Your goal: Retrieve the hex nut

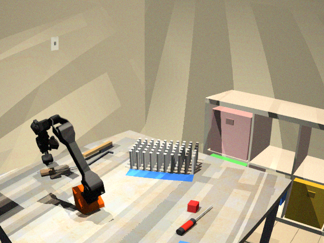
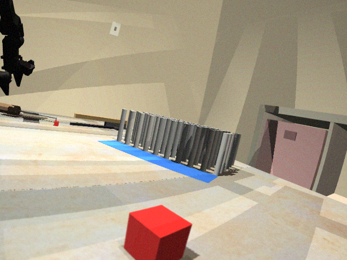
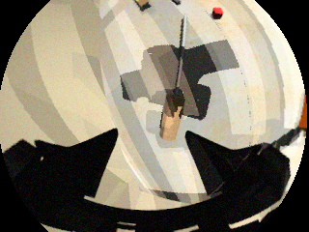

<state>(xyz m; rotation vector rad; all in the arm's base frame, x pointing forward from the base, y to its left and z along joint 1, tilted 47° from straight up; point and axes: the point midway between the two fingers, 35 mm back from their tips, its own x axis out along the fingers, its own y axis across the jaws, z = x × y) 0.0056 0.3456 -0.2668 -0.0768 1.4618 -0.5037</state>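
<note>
My gripper tip is 100 mm short of the hook tool, 80 mm above it and 40 mm to the left of it. Also, from my gripper tip: blue taped strip 460 mm to the right, 460 mm ahead, 90 mm below; then tiny red cube 200 mm ahead, 150 mm to the right, 90 mm below; then hex nut 580 mm ahead, 340 mm to the right, 90 mm below.
</note>
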